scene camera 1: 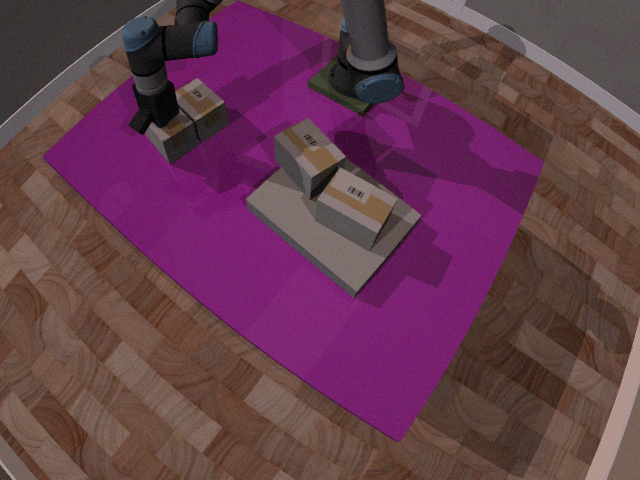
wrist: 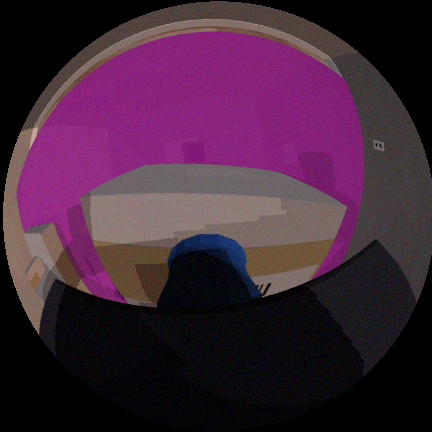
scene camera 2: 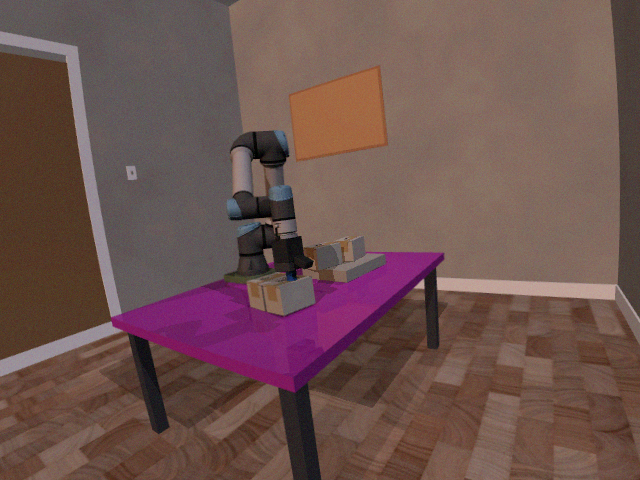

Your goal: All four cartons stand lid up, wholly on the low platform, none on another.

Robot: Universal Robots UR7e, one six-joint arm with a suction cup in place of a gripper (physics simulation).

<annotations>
low grey platform: scene camera 1; wrist; scene camera 2 347, 271
same spot on low grey platform: [wrist: 42, 239] = [scene camera 1: 250, 195]
</annotations>
